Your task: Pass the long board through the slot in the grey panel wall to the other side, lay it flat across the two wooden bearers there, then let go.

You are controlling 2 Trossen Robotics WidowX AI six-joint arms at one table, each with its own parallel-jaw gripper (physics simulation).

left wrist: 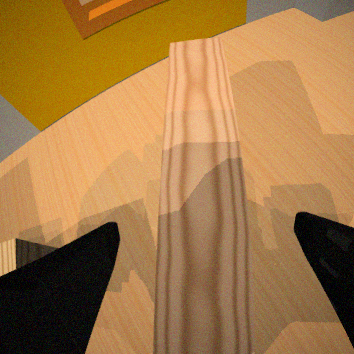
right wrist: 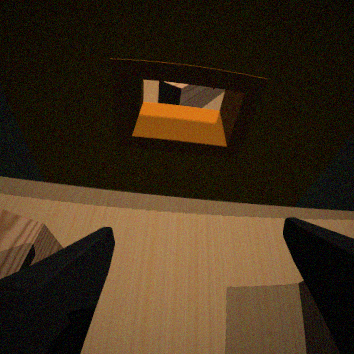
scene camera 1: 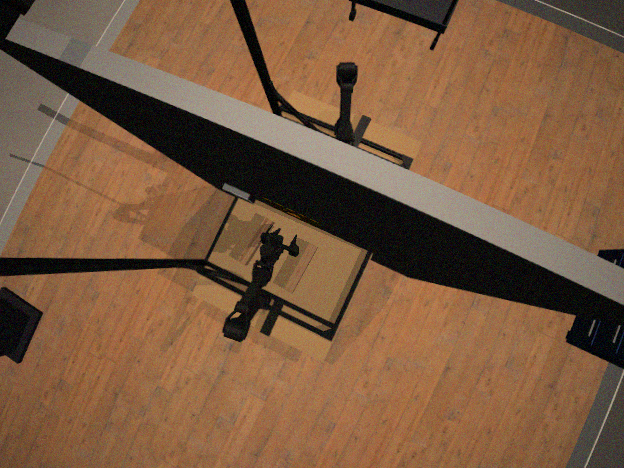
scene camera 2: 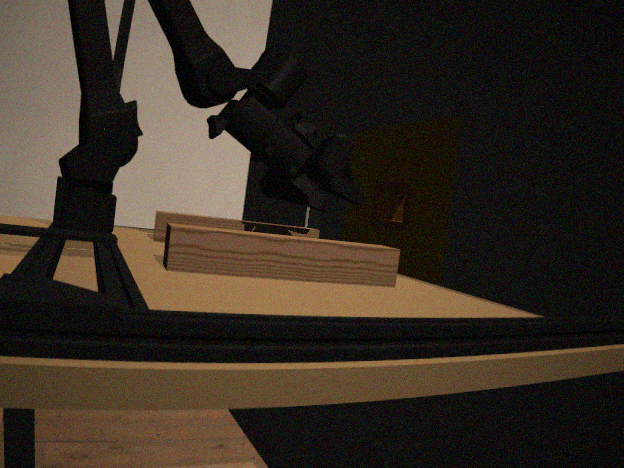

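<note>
The long board [left wrist: 200,200] lies lengthwise between the parted fingers of my left gripper [left wrist: 208,227], which is open. Its far end stands short of the yellow section round the slot; what bears it is hidden. The grey panel wall [scene camera 1: 322,151] [scene camera 2: 529,151] divides the two sides. The slot [scene camera 2: 397,210] [right wrist: 180,127] has an orange inner edge; a grained piece with a dark end shows through it in the right wrist view. My right gripper [scene camera 1: 280,232] [scene camera 2: 342,205] [right wrist: 199,232] is open and empty, above the two wooden bearers [scene camera 2: 282,259] [scene camera 2: 196,224].
One bearer's end [right wrist: 17,240] shows at the left of the right wrist view. A pale wooden block with a dark side [left wrist: 35,250] stands left of the board. The far table [scene camera 1: 330,302] [scene camera 2: 302,299] has a dark frame rail [scene camera 2: 327,337] along its edge.
</note>
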